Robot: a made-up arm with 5 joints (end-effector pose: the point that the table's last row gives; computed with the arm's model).
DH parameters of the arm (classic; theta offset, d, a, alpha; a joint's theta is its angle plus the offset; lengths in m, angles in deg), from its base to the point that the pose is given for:
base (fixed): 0 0 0.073 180
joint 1: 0 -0.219 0.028 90
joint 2: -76.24 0 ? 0
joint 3: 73.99 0 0.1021 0
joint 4: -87.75 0.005 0 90
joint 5: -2.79 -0.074 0 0
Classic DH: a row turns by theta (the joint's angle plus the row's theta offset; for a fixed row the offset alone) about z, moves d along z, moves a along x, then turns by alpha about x.
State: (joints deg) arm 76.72 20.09 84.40 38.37 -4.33
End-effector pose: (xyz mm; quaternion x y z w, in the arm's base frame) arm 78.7 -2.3 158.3 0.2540 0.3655 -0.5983 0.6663
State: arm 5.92 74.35 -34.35 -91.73 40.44
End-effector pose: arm 327.6 -21.4 217.9 -0.3506 -0.8773 0.0896 0.3153
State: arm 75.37 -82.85 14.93 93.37 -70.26
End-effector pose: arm 86.7 -32.8 319.3 -0.0108 -0.5339 -0.8136 0.2301
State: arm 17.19 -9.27 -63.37 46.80 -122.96
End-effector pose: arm 197.8 -33.4 450.4 0.6879 -0.4947 -0.5036 0.1688
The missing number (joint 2, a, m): 0.1009
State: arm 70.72 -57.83 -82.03 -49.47 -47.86
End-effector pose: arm 13.1 186.4 342.2 0.1128 0.6374 -0.6647 0.3732
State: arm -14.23 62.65 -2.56 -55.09 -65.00
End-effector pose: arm 318.1 67.3 149.8 0.4433 -0.5098 -0.3322 0.6582
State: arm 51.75 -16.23 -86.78 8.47 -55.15
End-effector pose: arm 71.3 10.2 492.1 -0.0539 0.9978 -0.0324 0.0228
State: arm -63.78 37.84 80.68 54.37 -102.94
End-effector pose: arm 63.4 -8.1 181.0 -0.6591 0.0605 -0.2683 0.6999
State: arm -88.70 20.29 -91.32 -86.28 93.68
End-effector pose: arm 69.0 45.7 428.9 0.0159 0.8322 0.5542 0.0020
